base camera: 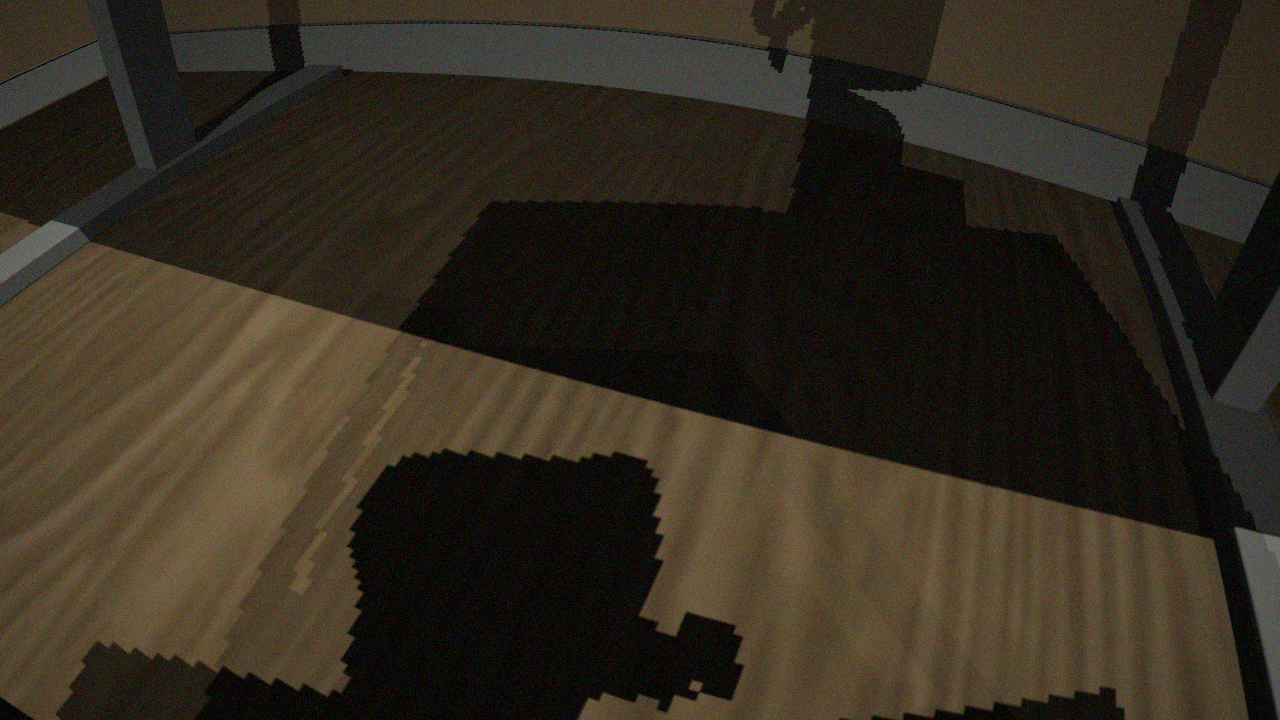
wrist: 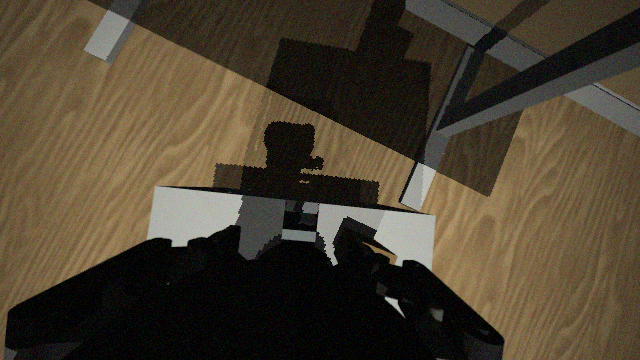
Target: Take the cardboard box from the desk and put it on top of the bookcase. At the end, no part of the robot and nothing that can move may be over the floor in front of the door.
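Places are measured from the arm's base along level axes (x ahead, y left, z up), in metres.
Pixels of known places: gripper, fingertip midpoint: [wrist: 294,243].
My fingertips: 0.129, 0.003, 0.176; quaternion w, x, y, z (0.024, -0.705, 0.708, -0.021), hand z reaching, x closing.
Note:
Behind a point stands the place of what it marks, as x, y, z.
In the wrist view my gripper [wrist: 294,243] @(0.129, 0.003, 0.176) is a black mass along the bottom edge. Its fingers stand open with nothing between them, and it hangs high, pointing down over the white top of my base [wrist: 185,212] @(0.112, 0.195, -0.014). Below lies wooden floor [wrist: 154,116] @(0.374, 0.564, -0.397) [base camera: 894,554] @(0.342, -0.158, -0.397). The shadow of my arm [base camera: 498,574] [wrist: 289,148] falls on the floor just ahead of the base.
A large dark rectangular shadow [base camera: 795,327] @(0.555, -0.119, -0.397) [wrist: 349,85] @(0.596, -0.130, -0.397) covers the floor ahead. A grey skirting board [base camera: 617,60] @(1.080, 0.047, -0.354) runs along the tan wall. Grey posts stand at the left [base camera: 132,90] @(0.840, 0.648, -0.256) and right [base camera: 1180,149] @(0.846, -0.686, -0.302). A grey bar [wrist: 501,99] @(0.462, -0.484, -0.121) crosses the wrist view's upper right.

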